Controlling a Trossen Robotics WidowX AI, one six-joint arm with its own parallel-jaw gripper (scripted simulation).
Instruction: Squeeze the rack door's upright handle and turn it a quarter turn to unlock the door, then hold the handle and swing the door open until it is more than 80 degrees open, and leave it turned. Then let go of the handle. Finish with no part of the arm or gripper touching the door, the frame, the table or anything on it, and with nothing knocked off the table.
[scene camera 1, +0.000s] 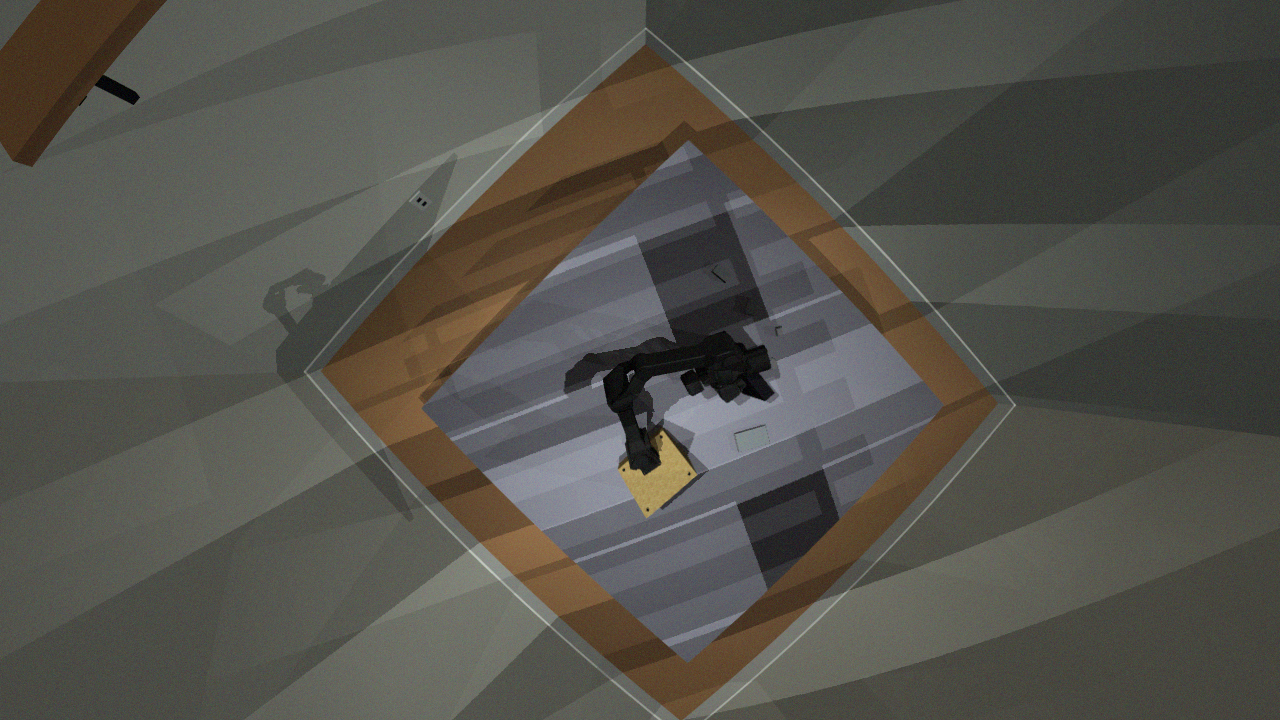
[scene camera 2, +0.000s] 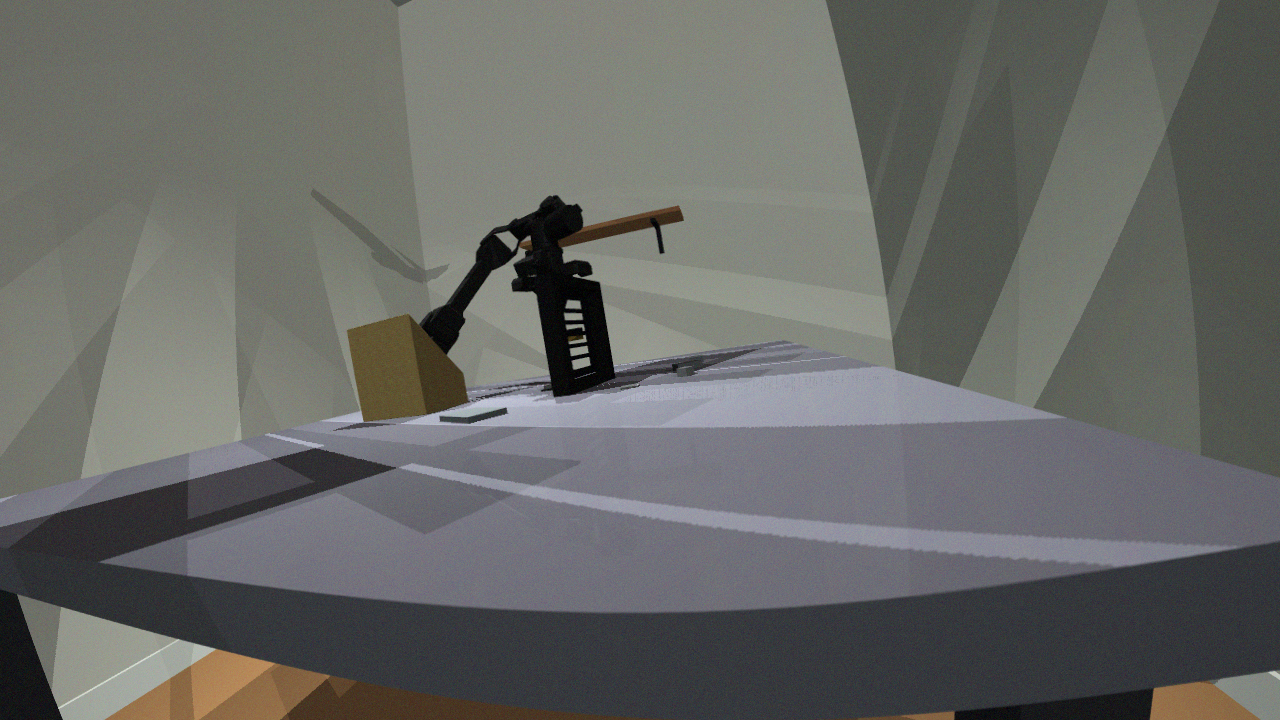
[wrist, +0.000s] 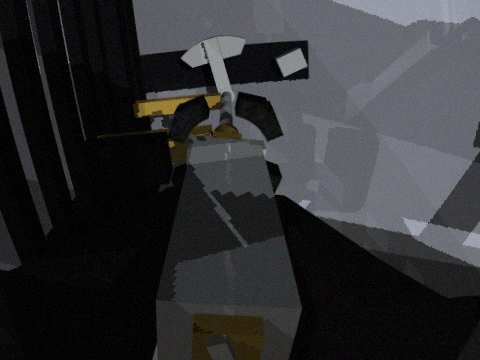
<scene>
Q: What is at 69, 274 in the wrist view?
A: The gripper.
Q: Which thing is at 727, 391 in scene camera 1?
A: The gripper.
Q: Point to a flat grey plate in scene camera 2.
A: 467, 416
</scene>
